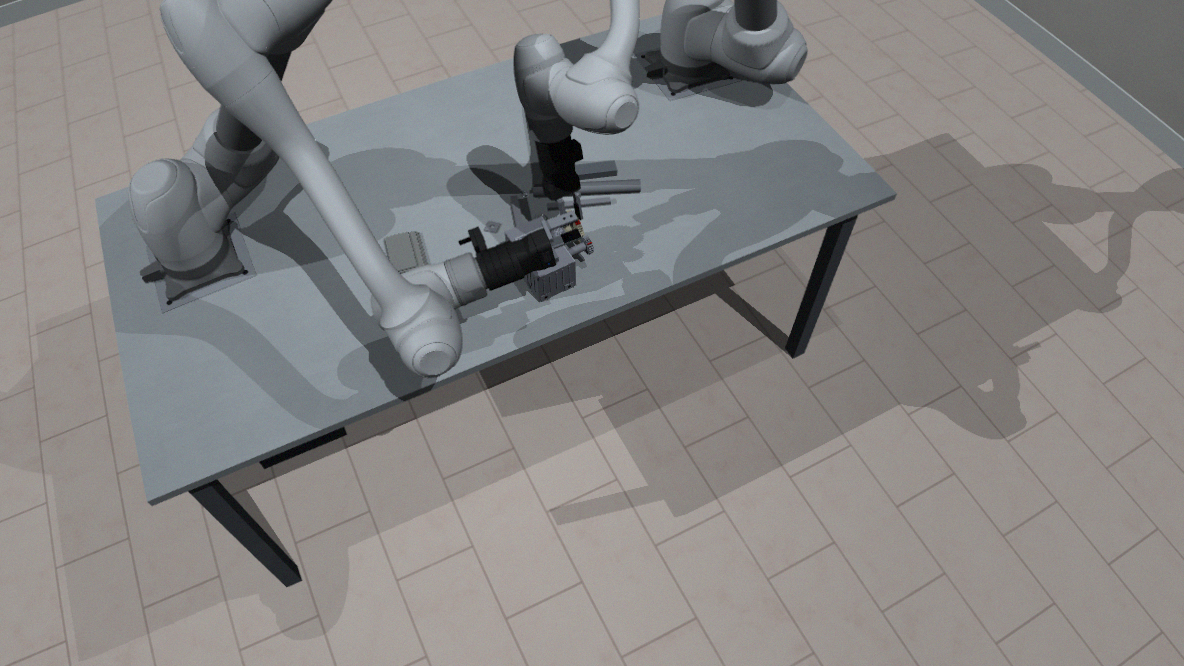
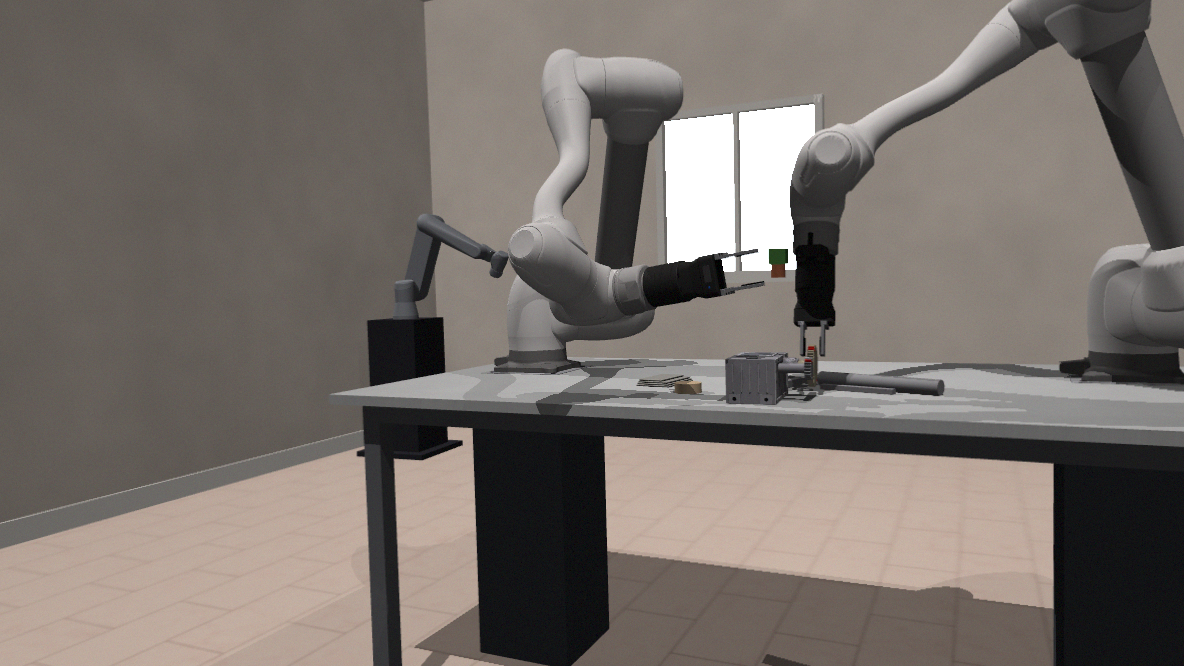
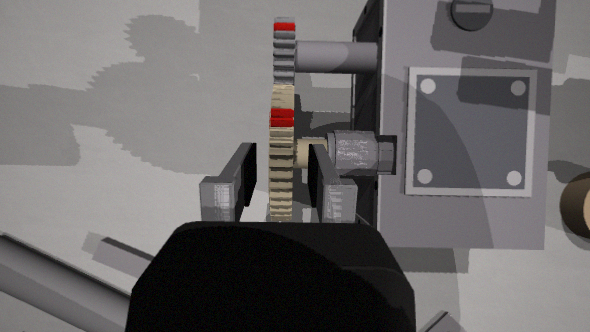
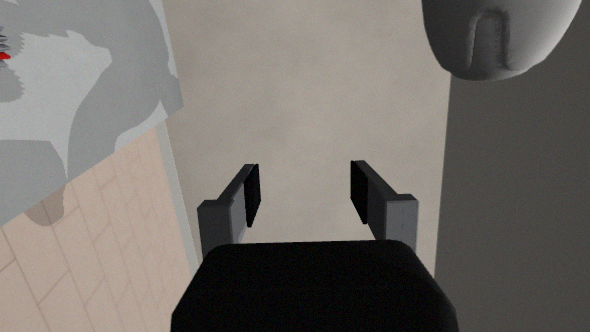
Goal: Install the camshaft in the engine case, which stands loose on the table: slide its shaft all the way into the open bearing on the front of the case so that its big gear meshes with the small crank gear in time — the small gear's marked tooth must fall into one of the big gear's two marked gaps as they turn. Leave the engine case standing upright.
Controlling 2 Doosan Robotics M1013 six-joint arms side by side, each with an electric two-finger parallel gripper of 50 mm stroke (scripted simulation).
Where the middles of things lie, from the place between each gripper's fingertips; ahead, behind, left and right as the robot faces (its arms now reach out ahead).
I see my left gripper 70 mm short of the small crank gear [image 3: 284, 35] and 30 mm above it. The rest, counted from my left hand: ribbed plate stack [image 1: 405, 250] 160 mm behind, 340 mm to the right, 90 mm below; then thin bar [image 3: 110, 252] 90 mm behind, 70 mm to the left, 90 mm below.
The small crank gear is 80 mm behind my right hand [image 2: 759, 267], 90 mm to the left of it and 180 mm below it. The rest, counted from my right hand: ribbed plate stack: 310 mm behind, 260 mm to the right, 240 mm below; thin bar: 250 mm behind, 160 mm to the left, 240 mm below.
